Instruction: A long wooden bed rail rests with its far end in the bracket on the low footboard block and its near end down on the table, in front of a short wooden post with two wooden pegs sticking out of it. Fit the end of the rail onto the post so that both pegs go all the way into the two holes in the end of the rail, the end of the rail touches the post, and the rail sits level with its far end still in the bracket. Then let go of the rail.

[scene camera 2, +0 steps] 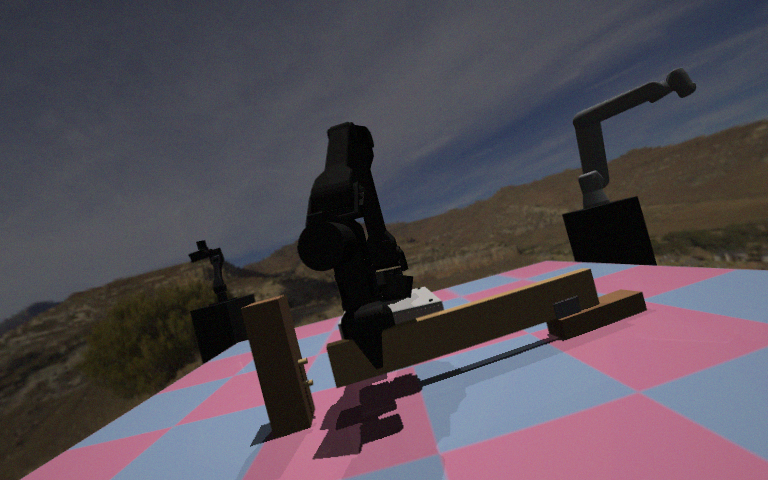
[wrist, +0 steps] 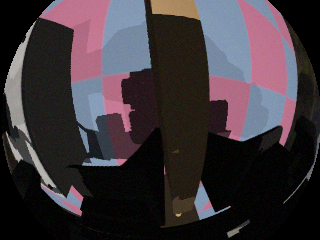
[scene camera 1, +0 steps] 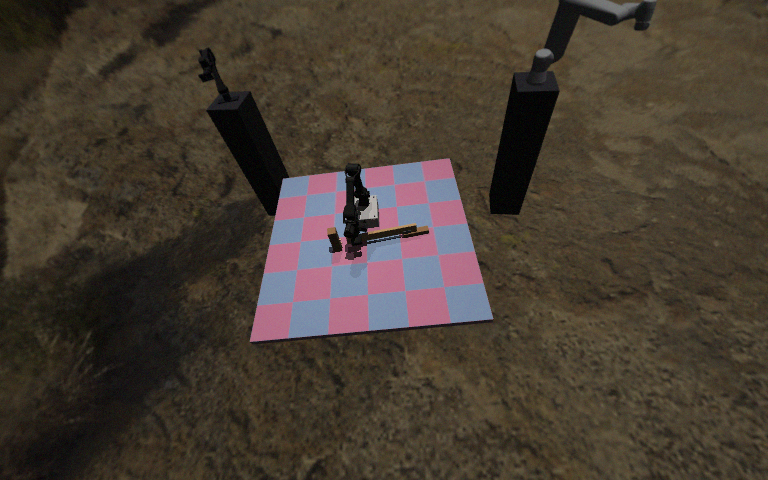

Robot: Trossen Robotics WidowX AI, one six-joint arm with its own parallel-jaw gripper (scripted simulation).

Labels:
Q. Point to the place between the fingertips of my gripper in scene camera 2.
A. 378, 365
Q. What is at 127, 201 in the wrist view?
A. My gripper.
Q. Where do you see a wooden rail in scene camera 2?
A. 416, 341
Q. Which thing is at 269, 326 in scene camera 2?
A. A wooden post.

